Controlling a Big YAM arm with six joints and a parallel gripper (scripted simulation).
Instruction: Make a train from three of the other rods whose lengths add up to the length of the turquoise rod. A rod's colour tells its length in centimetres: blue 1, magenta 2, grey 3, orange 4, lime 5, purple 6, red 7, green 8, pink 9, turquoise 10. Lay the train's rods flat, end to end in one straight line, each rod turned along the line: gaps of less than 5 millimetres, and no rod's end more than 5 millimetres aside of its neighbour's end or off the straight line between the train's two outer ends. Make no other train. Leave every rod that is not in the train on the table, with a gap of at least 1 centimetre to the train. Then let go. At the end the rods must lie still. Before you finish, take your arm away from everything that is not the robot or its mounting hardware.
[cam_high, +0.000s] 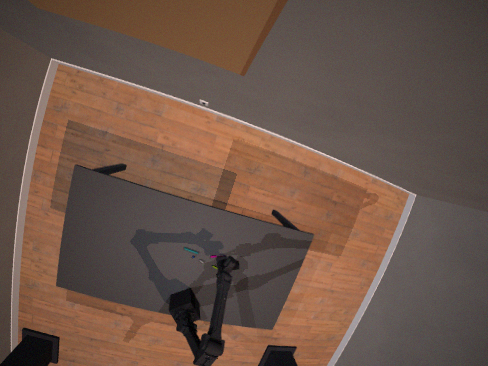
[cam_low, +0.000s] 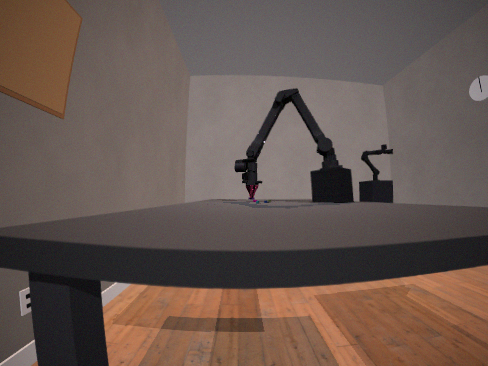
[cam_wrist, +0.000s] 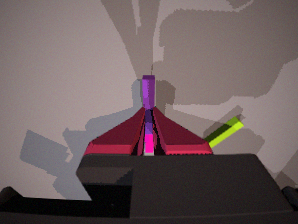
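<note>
Right now my hand is 1 cm above the purple rod. Also, from my hand: blue rod: 6 cm behind, 18 cm to the left, 2 cm below; then lime rod: 10 cm behind, 1 cm to the left, 2 cm below; then grey rod: 8 cm behind, 12 cm to the left, 2 cm below.
</note>
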